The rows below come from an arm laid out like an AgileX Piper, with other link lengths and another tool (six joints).
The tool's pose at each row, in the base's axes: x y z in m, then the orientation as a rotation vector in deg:
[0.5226 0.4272 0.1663 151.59 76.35 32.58]
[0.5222 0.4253 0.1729 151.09 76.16 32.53]
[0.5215 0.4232 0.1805 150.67 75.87 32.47]
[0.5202 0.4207 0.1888 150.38 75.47 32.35]
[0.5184 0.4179 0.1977 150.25 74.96 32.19]
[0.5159 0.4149 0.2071 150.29 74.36 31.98]
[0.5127 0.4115 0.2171 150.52 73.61 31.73]
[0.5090 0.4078 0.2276 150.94 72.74 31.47]
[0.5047 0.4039 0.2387 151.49 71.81 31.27]
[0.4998 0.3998 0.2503 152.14 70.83 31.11]
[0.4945 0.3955 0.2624 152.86 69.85 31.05]
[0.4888 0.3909 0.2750 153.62 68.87 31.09]
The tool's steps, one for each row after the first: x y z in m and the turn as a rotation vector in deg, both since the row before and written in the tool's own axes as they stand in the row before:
[0.0001 0.0027 -0.0063 -0.48 -0.20 -0.13]
[0.0000 0.0029 -0.0074 -0.46 -0.21 -0.05]
[-0.0005 0.0030 -0.0082 -0.41 -0.24 0.06]
[-0.0009 0.0030 -0.0090 -0.33 -0.26 0.19]
[-0.0013 0.0028 -0.0097 -0.23 -0.27 0.30]
[-0.0019 0.0028 -0.0105 -0.15 -0.29 0.46]
[-0.0023 0.0028 -0.0112 -0.05 -0.27 0.61]
[-0.0027 0.0027 -0.0119 0.02 -0.21 0.70]
[-0.0031 0.0026 -0.0126 0.08 -0.17 0.78]
[-0.0033 0.0026 -0.0132 0.13 -0.09 0.82]
[-0.0037 0.0027 -0.0139 0.16 -0.01 0.84]

